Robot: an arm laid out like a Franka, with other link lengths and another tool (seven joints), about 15 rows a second.
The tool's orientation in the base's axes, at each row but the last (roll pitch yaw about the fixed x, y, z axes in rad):
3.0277 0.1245 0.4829
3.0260 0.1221 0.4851
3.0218 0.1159 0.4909
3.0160 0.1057 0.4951
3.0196 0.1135 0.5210
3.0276 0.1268 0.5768
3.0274 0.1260 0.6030
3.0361 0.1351 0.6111
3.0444 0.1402 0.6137
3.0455 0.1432 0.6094
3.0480 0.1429 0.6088
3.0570 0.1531 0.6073
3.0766 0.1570 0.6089
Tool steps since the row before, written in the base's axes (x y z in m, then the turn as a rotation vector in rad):
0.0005 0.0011 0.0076 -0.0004 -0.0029 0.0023
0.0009 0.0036 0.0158 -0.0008 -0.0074 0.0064
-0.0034 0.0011 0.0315 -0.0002 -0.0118 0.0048
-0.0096 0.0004 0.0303 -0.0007 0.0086 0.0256
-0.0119 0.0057 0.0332 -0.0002 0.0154 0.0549
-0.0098 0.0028 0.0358 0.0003 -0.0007 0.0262
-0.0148 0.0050 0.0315 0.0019 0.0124 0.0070
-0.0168 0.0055 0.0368 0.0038 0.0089 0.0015
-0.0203 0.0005 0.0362 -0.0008 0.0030 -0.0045
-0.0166 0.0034 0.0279 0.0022 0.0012 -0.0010
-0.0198 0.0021 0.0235 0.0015 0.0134 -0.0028
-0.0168 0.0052 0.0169 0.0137 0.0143 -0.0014
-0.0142 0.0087 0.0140 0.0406 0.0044 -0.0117
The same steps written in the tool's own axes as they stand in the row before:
0.0000 0.0001 -0.0077 -0.0020 0.0026 -0.0018
0.0005 -0.0009 -0.0162 -0.0049 0.0068 -0.0051
-0.0061 0.0012 -0.0311 -0.0063 0.0107 -0.0028
-0.0114 -0.0012 -0.0296 0.0007 -0.0046 -0.0266
-0.0112 -0.0069 -0.0332 0.0012 -0.0066 -0.0566
-0.0112 -0.0037 -0.0353 -0.0034 0.0037 -0.0257
-0.0132 -0.0090 -0.0313 0.0076 -0.0082 -0.0090
-0.0155 -0.0104 -0.0363 0.0079 -0.0048 -0.0031
-0.0212 -0.0088 -0.0346 0.0017 -0.0033 0.0040
-0.0155 -0.0097 -0.0270 0.0026 0.0002 0.0007
-0.0182 -0.0110 -0.0222 0.0092 -0.0102 0.0006
-0.0133 -0.0125 -0.0162 0.0194 -0.0038 -0.0019
-0.0088 -0.0144 -0.0137 0.0372 0.0192 0.0072

